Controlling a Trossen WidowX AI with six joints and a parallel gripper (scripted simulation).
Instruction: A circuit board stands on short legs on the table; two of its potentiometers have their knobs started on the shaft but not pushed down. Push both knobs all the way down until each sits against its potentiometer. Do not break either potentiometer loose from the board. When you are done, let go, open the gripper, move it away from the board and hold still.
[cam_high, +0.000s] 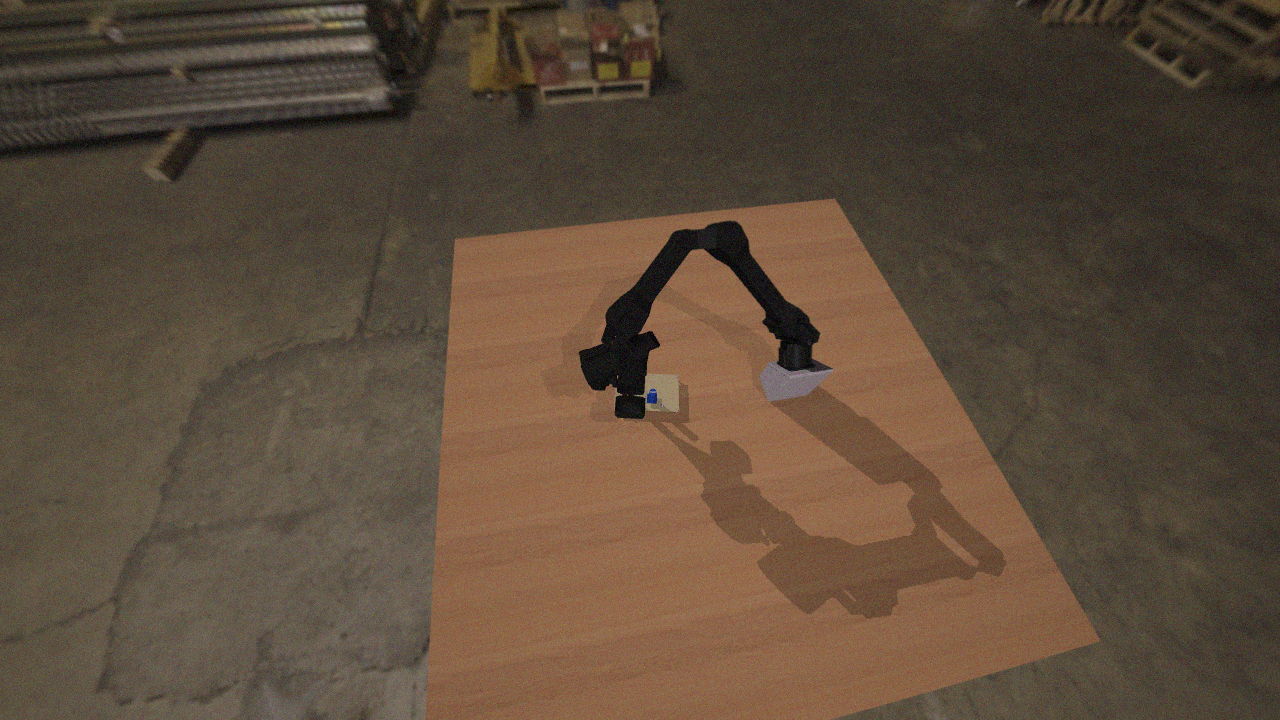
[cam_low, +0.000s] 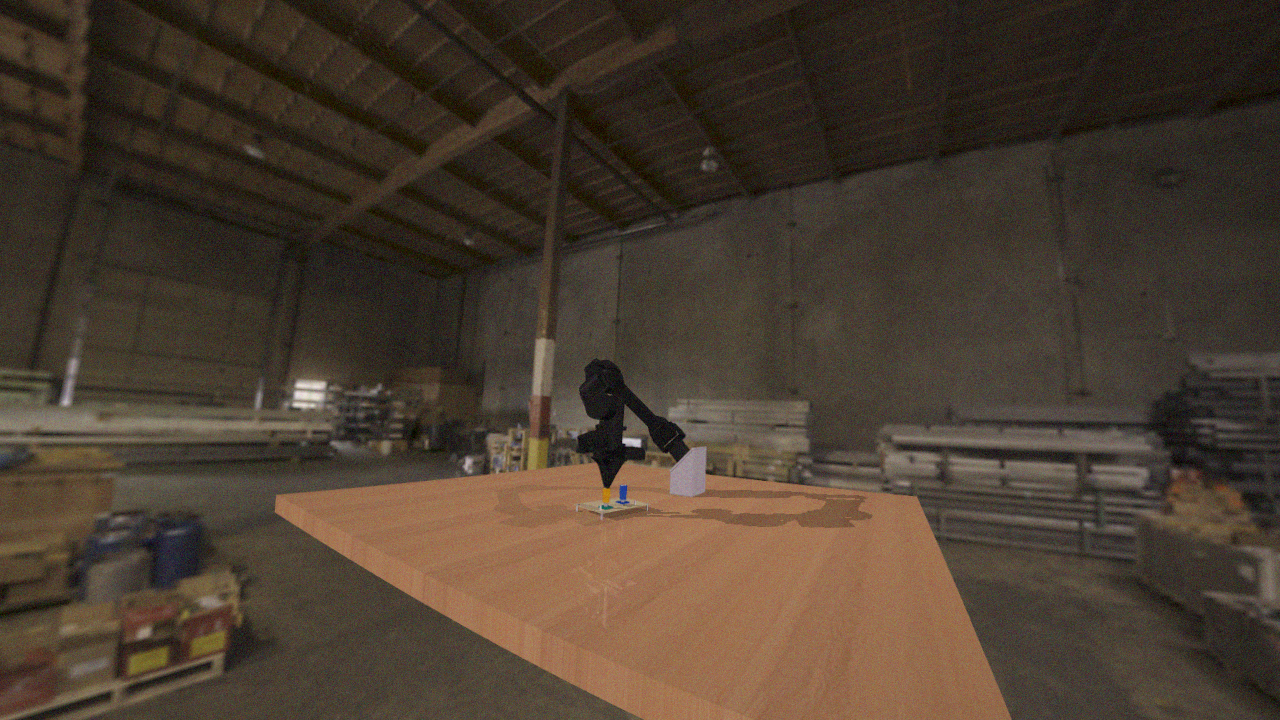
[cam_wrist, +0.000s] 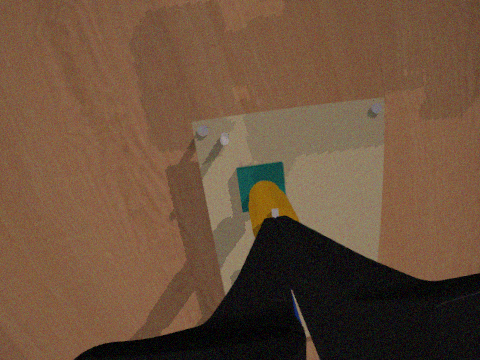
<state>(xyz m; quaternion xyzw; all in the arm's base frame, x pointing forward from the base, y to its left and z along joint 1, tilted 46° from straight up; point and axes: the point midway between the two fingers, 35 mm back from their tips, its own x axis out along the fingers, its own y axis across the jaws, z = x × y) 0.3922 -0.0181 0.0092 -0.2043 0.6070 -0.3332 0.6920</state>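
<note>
Now: the orange knob 1 cm below my gripper tip. Also, from my gripper tip: blue knob (5 cm behind, 1 cm to the left, 1 cm below).
</note>
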